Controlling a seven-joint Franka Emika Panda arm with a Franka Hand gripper.
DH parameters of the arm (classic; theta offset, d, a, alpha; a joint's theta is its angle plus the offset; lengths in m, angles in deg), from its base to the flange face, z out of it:
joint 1: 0 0.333 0 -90
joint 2: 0 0 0 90
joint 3: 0 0.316 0.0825 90
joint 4: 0 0 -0.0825 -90
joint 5: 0 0.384 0 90
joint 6: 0 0 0.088 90
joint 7: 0 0.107 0 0
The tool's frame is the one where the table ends.
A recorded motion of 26 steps. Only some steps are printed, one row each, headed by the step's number.
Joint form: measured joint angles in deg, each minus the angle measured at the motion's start. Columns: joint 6, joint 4, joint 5, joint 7, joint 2, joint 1, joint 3.
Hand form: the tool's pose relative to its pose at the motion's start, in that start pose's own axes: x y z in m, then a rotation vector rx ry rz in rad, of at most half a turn. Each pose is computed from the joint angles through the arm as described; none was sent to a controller.
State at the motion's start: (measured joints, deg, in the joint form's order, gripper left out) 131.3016 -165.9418 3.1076 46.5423 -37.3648 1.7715 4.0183
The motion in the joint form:
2: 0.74 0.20 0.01 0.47 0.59 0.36 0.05
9: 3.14 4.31 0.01 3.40 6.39 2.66 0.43
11: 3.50 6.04 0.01 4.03 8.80 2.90 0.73
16: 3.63 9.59 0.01 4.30 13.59 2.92 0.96
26: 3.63 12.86 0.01 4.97 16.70 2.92 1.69
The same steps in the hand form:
2: -0.0001 -0.0034 0.0007 0.0047 0.0039 0.0012
9: 0.0046 -0.0346 0.0001 0.0167 0.0087 0.0039
11: 0.0081 -0.0450 0.0017 0.0127 0.0047 0.0050
16: 0.0186 -0.0626 0.0063 0.0002 -0.0109 0.0036
26: 0.0254 -0.0807 0.0038 0.0025 -0.0097 0.0015

